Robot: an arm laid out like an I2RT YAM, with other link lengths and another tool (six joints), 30 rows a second.
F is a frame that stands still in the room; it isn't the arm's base.
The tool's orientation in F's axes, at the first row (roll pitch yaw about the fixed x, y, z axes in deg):
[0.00 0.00 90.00]
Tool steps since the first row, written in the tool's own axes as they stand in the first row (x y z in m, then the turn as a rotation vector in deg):
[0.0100 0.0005 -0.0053 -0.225 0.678 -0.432]
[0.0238 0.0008 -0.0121 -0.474 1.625 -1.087]
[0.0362 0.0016 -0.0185 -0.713 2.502 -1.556]
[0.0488 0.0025 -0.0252 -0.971 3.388 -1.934]
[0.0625 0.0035 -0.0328 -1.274 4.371 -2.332]
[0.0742 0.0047 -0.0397 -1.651 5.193 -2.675]
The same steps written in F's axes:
[-0.0005 0.0100 -0.0053 -0.678 -0.225 -0.432]
[-0.0008 0.0238 -0.0121 -1.625 -0.474 -1.087]
[-0.0016 0.0362 -0.0185 -2.502 -0.713 -1.556]
[-0.0025 0.0488 -0.0252 -3.388 -0.971 -1.934]
[-0.0035 0.0625 -0.0328 -4.371 -1.274 -2.332]
[-0.0047 0.0742 -0.0397 -5.193 -1.651 -2.675]

